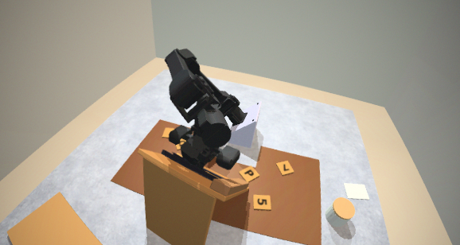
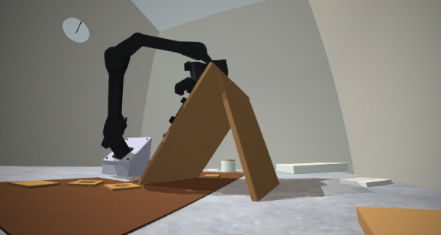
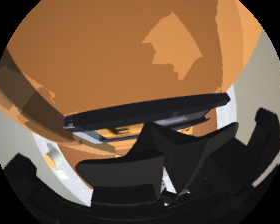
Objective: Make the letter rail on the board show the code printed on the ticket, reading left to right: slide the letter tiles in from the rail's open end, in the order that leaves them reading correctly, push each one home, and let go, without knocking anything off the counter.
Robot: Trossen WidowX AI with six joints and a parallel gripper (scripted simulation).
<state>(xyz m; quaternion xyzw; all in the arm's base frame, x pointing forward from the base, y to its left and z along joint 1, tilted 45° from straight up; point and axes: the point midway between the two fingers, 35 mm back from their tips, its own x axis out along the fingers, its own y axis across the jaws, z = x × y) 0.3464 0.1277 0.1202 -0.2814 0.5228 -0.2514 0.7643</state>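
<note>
Right now the white ticket is 60 mm behind my gripper tip, 50 mm to the right of it and 90 mm below it. The rest, counted from my gripper tip: lidded jar (120 mm behind, 470 mm to the left, 150 mm below); then letter tile (30 mm to the left); then brown mat (170 mm behind, 20 mm to the left, 180 mm below).
</note>
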